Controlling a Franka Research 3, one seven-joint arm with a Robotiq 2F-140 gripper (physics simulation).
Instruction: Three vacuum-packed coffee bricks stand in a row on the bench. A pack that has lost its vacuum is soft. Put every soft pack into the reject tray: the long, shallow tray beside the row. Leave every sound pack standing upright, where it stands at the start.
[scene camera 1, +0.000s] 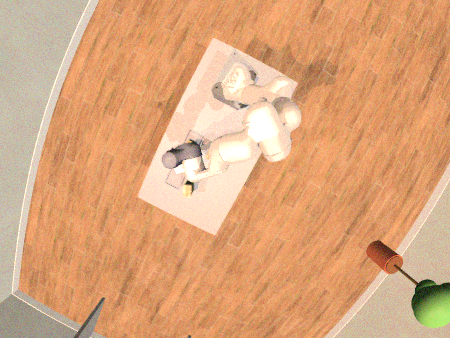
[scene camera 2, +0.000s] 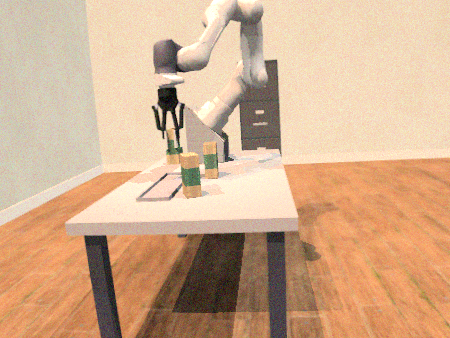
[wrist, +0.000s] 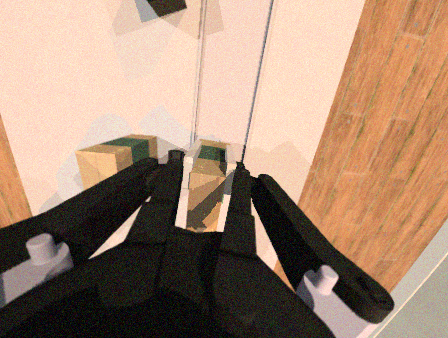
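Observation:
My gripper (scene camera 2: 171, 142) (wrist: 212, 154) is shut on a tan and green coffee pack (scene camera 2: 172, 159) (wrist: 206, 184), held upright between the fingertips over the far part of the reject tray (scene camera 1: 174, 180) (scene camera 2: 161, 190) (wrist: 232, 65). How far its base is above the tray floor I cannot tell. A second pack (scene camera 1: 187, 189) (scene camera 2: 191, 175) stands upright beside the tray's near end. A third pack (scene camera 2: 210, 160) (wrist: 115, 156) stands upright farther back, to the right of the tray in scene camera 2. The arm hides the gripper in scene camera 1. Softness cannot be seen.
The pale bench (scene camera 1: 212, 223) (scene camera 2: 240, 205) carries the arm's base at its far end. The third pack stands to the left of the fingers in the wrist view. A grey cabinet (scene camera 2: 260, 110) stands behind the bench. A red pot with a green plant (scene camera 1: 384, 256) stands off on the floor.

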